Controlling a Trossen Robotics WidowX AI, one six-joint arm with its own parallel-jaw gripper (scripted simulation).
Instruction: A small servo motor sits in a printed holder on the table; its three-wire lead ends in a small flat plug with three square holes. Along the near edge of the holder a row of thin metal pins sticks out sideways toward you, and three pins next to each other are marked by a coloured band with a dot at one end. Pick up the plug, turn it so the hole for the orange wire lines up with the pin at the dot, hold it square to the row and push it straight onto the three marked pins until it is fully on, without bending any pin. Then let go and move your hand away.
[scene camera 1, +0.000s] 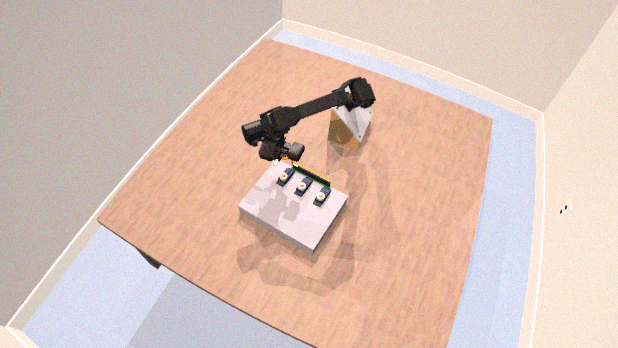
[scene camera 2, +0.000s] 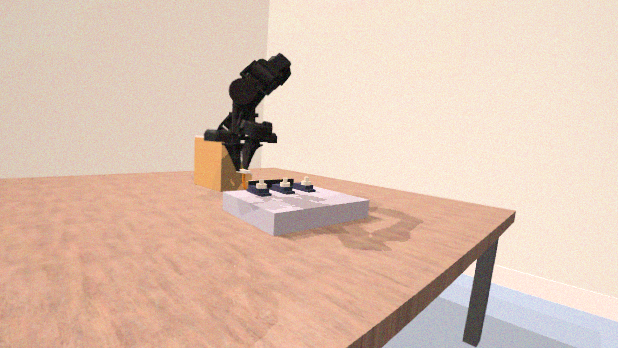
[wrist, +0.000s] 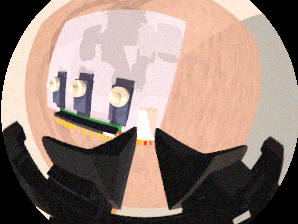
Path:
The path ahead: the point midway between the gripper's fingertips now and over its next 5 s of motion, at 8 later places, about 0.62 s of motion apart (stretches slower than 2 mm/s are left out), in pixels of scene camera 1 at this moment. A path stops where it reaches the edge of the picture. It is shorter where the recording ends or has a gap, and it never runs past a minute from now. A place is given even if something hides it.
My gripper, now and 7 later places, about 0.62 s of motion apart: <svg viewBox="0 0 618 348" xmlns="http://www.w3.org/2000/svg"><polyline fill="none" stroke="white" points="276,160 291,152 305,145 306,151 302,156 301,158 299,160 299,150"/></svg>

